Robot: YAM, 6 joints.
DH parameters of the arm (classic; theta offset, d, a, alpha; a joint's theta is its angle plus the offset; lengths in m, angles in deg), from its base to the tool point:
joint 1: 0 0.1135 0.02 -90
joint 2: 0 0 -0.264 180
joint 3: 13.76 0 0.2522 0
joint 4: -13.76 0 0.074 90
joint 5: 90 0 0 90
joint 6: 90 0.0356 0 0
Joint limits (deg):
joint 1: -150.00..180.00
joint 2: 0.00..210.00
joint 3: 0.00..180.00
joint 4: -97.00..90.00
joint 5: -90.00..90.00
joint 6: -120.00..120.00
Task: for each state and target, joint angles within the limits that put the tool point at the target. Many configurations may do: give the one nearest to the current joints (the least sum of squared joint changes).
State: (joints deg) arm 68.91 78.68 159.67 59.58 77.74 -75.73
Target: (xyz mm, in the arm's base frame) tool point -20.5 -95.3 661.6
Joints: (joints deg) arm 56.62 84.20 163.46 75.39 82.79 -75.73
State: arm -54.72 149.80 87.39 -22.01 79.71 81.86
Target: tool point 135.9 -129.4 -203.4
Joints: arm -33.02 182.23 69.43 -23.25 75.42 81.86
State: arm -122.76 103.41 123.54 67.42 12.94 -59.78
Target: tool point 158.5 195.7 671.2
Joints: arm -129.90 62.56 157.45 34.60 6.33 -59.78
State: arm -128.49 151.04 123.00 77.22 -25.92 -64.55
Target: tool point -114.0 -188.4 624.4
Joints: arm -125.90 99.46 123.63 90.00 -30.63 -64.55
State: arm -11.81 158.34 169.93 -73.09 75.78 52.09
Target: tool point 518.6 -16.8 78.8
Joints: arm 1.93 169.04 154.75 -85.09 74.23 52.09
